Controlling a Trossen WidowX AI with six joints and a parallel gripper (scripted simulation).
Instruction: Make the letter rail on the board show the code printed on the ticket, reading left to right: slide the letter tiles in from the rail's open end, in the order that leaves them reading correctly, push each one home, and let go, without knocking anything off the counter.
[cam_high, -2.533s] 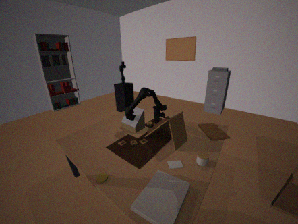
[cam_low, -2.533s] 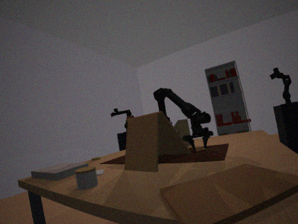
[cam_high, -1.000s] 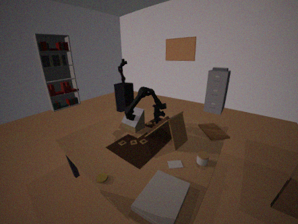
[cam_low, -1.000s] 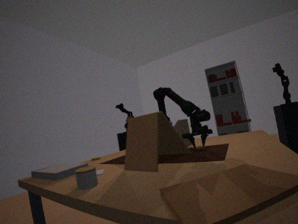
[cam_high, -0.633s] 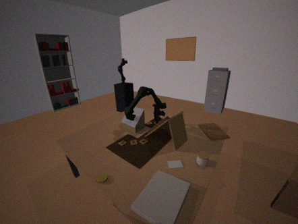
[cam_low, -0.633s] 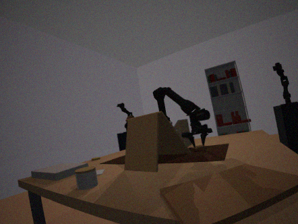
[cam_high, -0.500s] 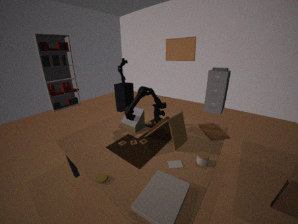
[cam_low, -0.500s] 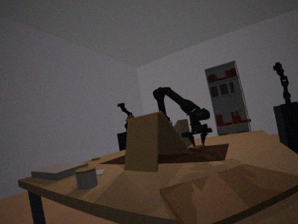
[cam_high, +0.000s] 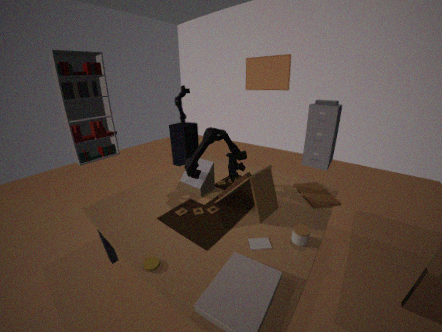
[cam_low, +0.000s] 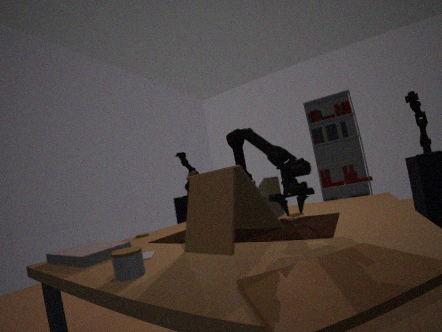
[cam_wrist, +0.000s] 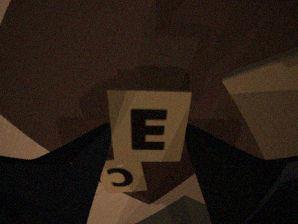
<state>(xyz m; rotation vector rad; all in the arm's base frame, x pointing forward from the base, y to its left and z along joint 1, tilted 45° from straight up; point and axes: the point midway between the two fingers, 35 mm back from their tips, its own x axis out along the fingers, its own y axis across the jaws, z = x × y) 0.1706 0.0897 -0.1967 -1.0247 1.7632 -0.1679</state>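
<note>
Now: gripper tip 19 cm short of the tile marked t, 22 cm to the left of it and 14 cm below it. From my gripper tip the other things lie so: tile marked e (right at my gripper tip); then dark mat (3 cm ahead, 22 cm to the right, 3 cm below); then white ticket (14 cm ahead, 17 cm to the right, 7 cm above).
</note>
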